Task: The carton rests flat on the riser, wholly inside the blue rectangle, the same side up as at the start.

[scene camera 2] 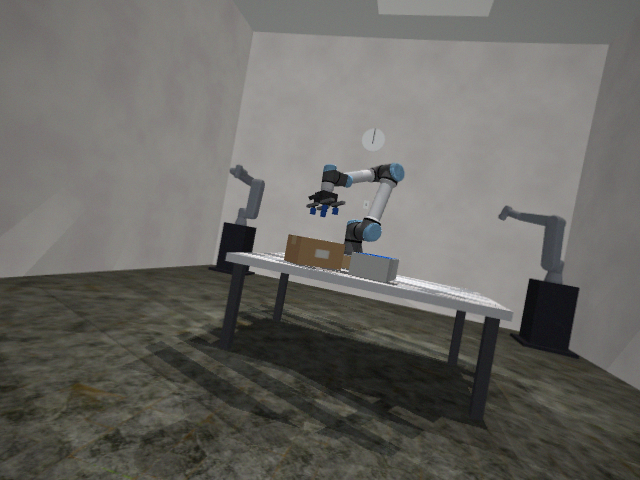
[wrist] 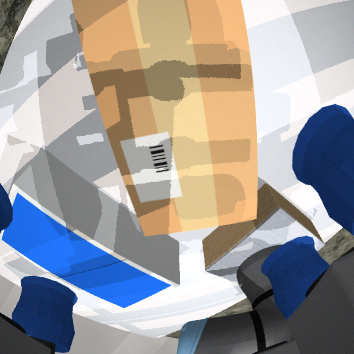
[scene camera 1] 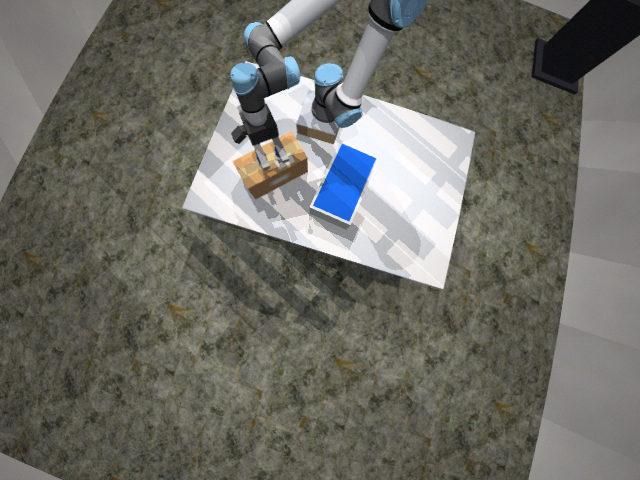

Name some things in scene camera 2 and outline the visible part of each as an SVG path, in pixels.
A carton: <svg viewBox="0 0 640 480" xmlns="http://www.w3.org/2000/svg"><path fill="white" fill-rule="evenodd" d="M288 234L284 260L299 265L341 270L346 244Z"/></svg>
A riser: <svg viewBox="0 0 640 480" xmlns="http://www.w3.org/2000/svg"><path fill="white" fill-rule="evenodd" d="M352 252L349 275L381 282L389 282L396 279L399 259Z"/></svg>
